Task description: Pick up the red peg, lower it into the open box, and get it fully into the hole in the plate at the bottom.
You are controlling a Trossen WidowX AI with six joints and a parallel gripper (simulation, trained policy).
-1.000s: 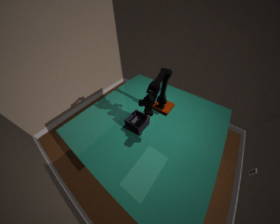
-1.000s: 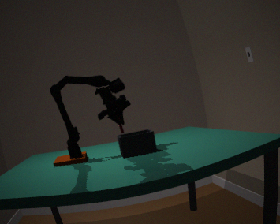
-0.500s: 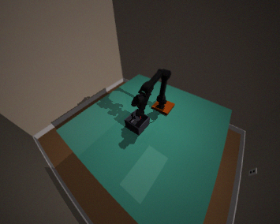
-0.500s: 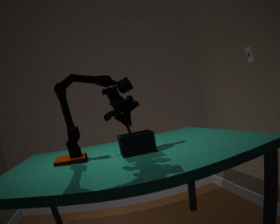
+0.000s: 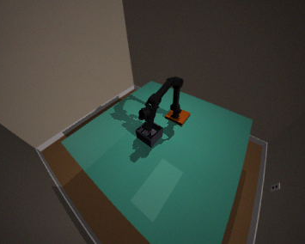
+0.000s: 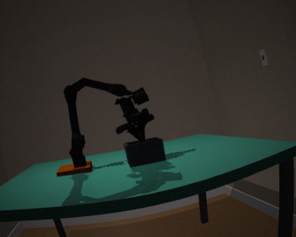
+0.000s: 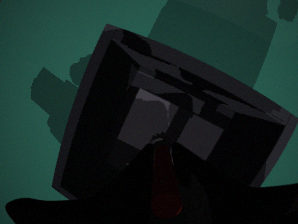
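The red peg is 10 mm behind my gripper tip and 10 mm to the left of it. The rest, counted from my gripper tip: dark box: 20 mm to the left, 70 mm below.
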